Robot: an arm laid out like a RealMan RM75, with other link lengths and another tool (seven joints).
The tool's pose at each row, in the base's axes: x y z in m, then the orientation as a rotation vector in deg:
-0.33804 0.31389 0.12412 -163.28 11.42 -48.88
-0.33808 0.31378 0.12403 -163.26 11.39 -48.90
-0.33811 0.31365 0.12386 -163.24 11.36 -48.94
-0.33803 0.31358 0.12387 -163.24 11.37 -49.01
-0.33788 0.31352 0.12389 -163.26 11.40 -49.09
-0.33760 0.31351 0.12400 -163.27 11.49 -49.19
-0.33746 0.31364 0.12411 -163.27 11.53 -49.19
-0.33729 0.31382 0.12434 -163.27 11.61 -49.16
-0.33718 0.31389 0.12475 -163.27 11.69 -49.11
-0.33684 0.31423 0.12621 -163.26 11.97 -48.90
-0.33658 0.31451 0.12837 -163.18 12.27 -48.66
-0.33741 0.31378 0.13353 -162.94 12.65 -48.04
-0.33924 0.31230 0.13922 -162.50 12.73 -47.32
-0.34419 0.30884 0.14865 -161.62 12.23 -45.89
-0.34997 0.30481 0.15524 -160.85 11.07 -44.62
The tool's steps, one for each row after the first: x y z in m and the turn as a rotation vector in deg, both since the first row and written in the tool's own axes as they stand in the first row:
-0.00006 0.00013 0.00004 0.02 0.01 -0.02
-0.00016 0.00029 0.00015 0.04 0.04 -0.03
-0.00007 0.00035 0.00018 0.02 0.09 -0.04
0.00007 0.00039 0.00024 -0.02 0.14 -0.03
0.00037 0.00036 0.00030 -0.08 0.21 0.01
0.00052 0.00020 0.00030 -0.09 0.21 0.03
0.00075 -0.00003 0.00023 -0.10 0.20 0.08
0.00105 -0.00019 -0.00004 -0.11 0.17 0.14
0.00205 -0.00083 -0.00102 -0.12 0.05 0.34
0.00337 -0.00153 -0.00262 -0.08 -0.08 0.58
0.00556 -0.00174 -0.00742 0.18 -0.44 0.97
0.00733 -0.00122 -0.01330 0.71 -0.85 1.25
0.00885 0.00077 -0.02421 1.94 -1.71 1.40
0.00827 0.00393 -0.03331 3.20 -2.53 1.07

